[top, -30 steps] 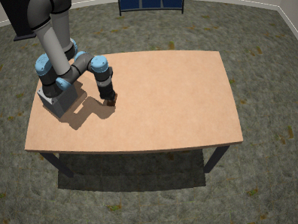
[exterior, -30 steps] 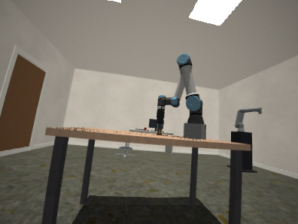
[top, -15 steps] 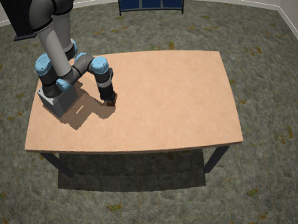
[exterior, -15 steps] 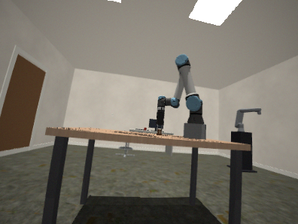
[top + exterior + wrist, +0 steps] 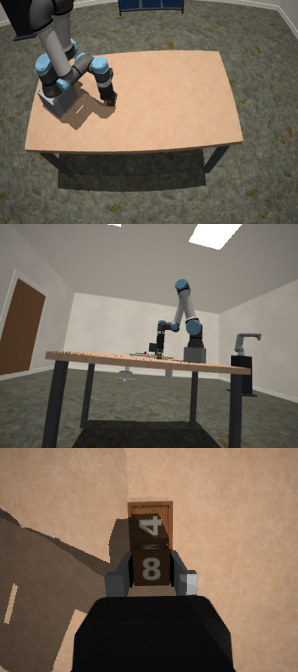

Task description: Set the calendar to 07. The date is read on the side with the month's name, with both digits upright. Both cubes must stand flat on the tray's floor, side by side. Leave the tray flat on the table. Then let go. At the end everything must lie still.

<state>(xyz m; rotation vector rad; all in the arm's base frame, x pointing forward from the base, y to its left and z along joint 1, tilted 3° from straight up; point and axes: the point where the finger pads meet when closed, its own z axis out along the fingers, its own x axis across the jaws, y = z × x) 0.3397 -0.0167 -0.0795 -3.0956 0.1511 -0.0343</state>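
Now: the brown calendar tray 4 cm below my hand and 2 cm to the left of it.
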